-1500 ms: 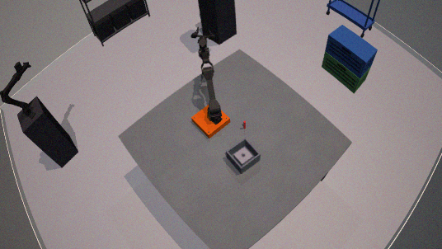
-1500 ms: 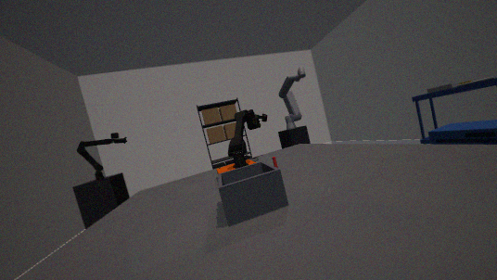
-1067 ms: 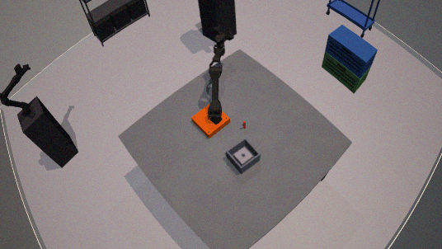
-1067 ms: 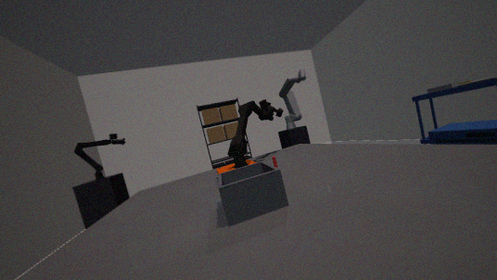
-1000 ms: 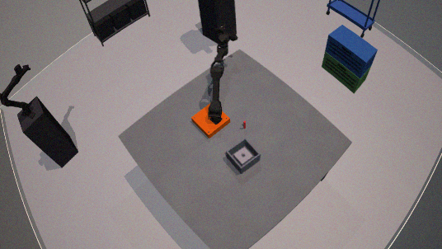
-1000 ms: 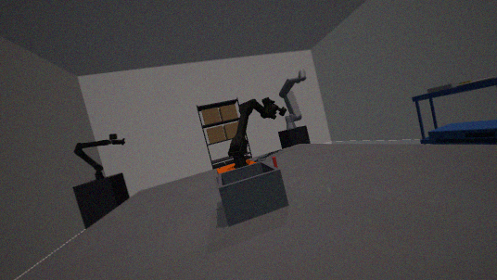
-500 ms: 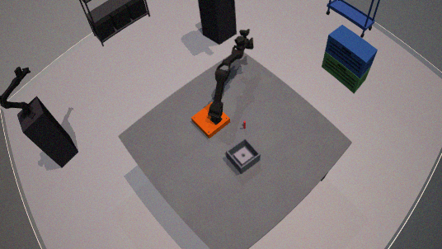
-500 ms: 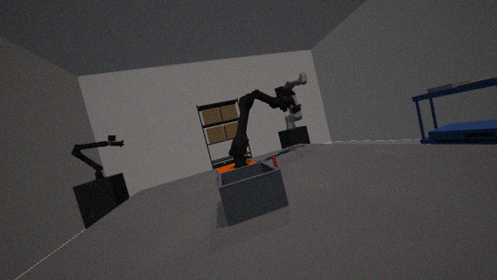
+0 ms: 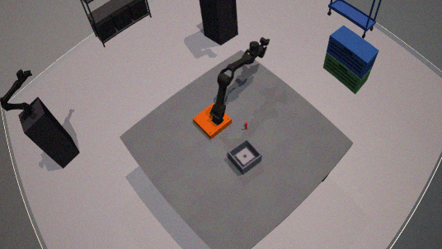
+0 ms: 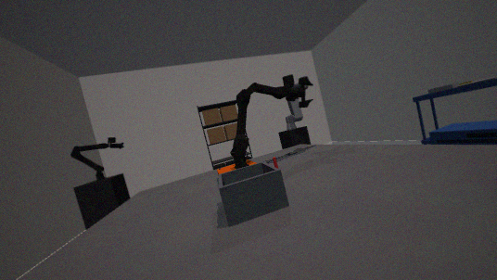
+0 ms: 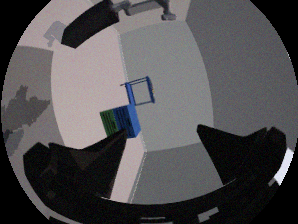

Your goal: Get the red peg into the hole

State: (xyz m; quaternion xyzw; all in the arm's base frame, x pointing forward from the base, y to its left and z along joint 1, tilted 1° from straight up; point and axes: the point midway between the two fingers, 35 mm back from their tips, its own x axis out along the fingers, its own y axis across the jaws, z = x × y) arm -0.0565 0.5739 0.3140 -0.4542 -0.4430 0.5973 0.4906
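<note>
The red peg lies 50 cm to the right of my gripper tip, 33 cm below it and 23 cm ahead of it. Also, from my gripper tip: pale plate: 68 cm to the right, 39 cm ahead, 32 cm below; then grey box: 68 cm to the right, 39 cm ahead, 34 cm below.
</note>
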